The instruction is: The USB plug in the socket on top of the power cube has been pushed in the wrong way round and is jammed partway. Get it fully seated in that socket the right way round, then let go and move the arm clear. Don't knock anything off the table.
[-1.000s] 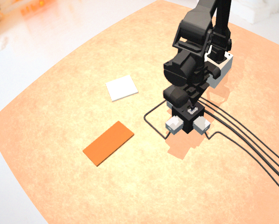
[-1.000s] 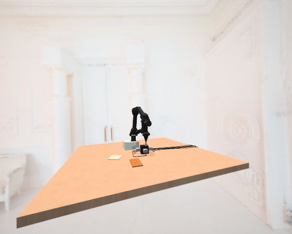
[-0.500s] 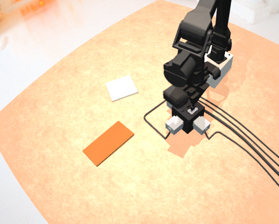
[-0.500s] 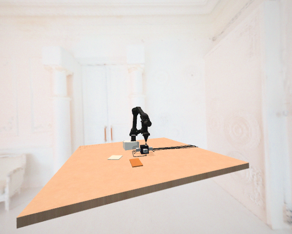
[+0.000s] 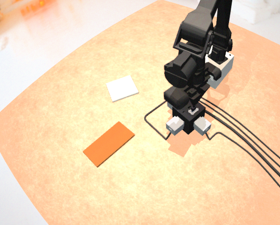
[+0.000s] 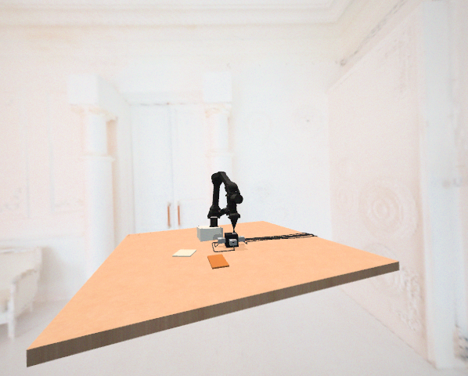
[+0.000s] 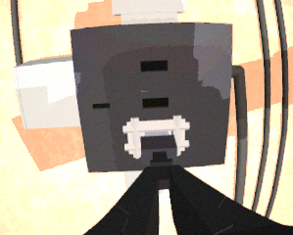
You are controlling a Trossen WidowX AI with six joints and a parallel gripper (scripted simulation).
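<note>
Now: the USB plug 2 cm below my gripper tip. From my gripper tip the other things lie so: USB socket (4 cm below); orange pad (25 cm ahead, 13 cm to the right, 10 cm below); white pad (30 cm to the right, 10 cm below, 7 cm ahead).
</note>
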